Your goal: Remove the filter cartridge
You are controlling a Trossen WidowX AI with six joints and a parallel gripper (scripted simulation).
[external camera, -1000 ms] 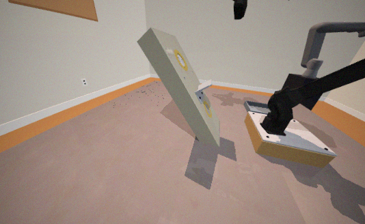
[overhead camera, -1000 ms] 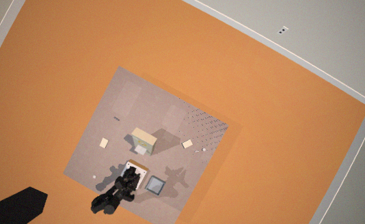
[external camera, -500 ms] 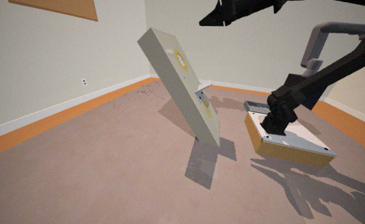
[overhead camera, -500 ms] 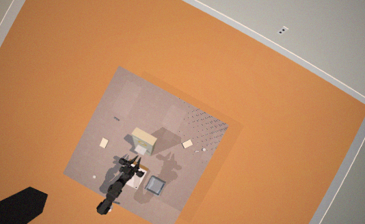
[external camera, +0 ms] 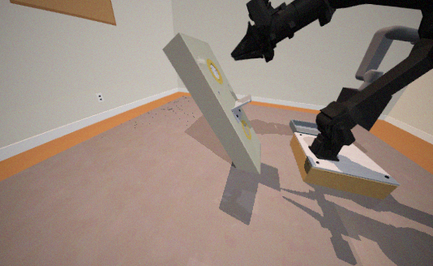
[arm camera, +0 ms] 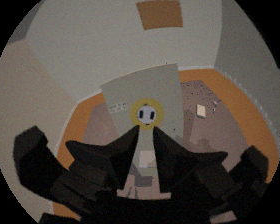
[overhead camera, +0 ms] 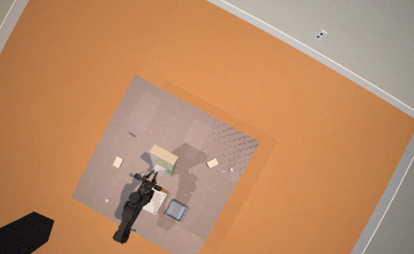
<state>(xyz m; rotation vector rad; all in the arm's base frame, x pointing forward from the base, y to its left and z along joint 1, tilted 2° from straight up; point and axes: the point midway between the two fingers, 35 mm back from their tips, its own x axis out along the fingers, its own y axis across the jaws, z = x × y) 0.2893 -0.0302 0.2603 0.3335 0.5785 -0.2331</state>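
The round filter cartridge lies 60 mm ahead of my gripper tip, 50 mm below it and 10 mm to the right of it. Round my gripper tip: grey tray 410 mm behind, 300 mm below, 230 mm to the right; then pale service panel 120 mm below, 20 mm ahead; then small grey bracket 140 mm below, 40 mm behind.
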